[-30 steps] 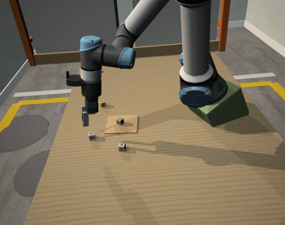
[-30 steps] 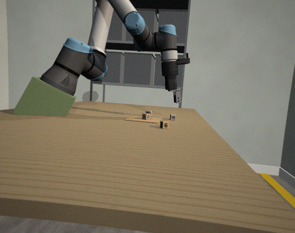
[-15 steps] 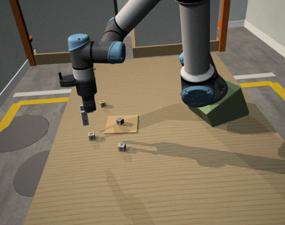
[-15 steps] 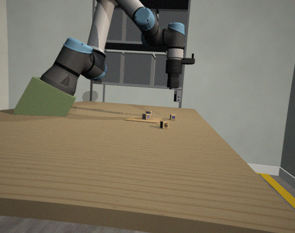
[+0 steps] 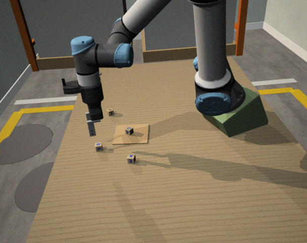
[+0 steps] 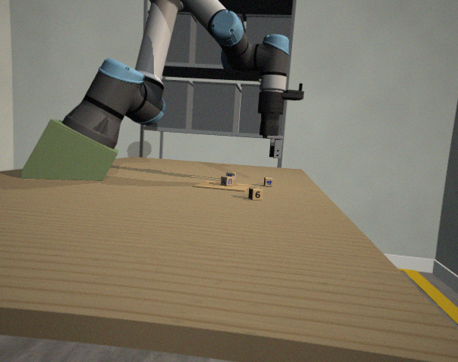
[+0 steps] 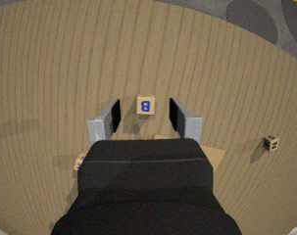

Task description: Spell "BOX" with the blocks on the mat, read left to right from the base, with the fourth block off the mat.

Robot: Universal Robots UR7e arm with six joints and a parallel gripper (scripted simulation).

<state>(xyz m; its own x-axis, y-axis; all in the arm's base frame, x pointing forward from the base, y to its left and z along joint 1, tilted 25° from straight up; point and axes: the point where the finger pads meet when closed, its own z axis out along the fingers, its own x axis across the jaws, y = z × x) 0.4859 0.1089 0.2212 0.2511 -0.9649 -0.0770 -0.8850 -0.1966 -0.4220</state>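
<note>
My gripper is now 9 cm above the B block and 1 cm past it. From my hand the other things lie so: X block 15 cm behind, 9 cm below, 8 cm to the left; O block 12 cm behind, 10 cm to the right, 9 cm below; mat 13 cm behind, 10 cm to the right, 10 cm below.
</note>
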